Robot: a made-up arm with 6 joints.
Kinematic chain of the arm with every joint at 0, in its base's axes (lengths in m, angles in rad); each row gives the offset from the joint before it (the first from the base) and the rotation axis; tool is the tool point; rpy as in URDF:
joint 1: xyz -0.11 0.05 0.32 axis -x
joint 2: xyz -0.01 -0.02 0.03 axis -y
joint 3: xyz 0 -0.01 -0.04 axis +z
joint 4: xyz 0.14 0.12 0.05 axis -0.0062 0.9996 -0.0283
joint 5: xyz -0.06 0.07 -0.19 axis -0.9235 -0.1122 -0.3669
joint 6: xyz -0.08 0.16 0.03 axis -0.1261 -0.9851 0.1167
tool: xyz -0.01 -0.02 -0.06 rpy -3.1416 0 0
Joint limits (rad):
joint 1: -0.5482..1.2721
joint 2: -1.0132..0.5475
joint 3: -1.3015..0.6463
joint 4: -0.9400..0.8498
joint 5: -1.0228..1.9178
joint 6: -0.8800..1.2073
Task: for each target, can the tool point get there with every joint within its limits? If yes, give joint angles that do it. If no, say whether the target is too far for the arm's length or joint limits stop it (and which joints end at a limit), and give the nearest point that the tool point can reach.
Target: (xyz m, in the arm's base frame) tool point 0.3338 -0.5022 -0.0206
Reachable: no: too far | nearest point 0.1972 -0.3248 0.0888 | short by 0.249 m
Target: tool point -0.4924 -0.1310 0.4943
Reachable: no: joint limits stop it (at a limit: joint 1, joint 2, joint 3, joint 4, joint 6) | nearest point -0.4200 -0.0470 0.4796 | short by 0.112 m
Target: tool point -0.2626 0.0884 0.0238
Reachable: yes | joints 0.7140 0.2315 0.1342 0.6749 1.0123 -0.2678
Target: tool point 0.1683 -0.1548 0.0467
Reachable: yes | joints 0.9978 -0.2613 -0.5657 -0.7790 0.3098 0.1505
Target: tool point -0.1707 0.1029 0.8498
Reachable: no: joint limits stop it (at a limit: joint 1, joint 2, joint 4, joint 6) | nearest point -0.2088 0.0918 0.6637 | short by 0.190 m
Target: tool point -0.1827 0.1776 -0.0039
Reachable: yes | joints 0.6359 -0.6665 -0.0047 -0.1710 0.0451 0.9752
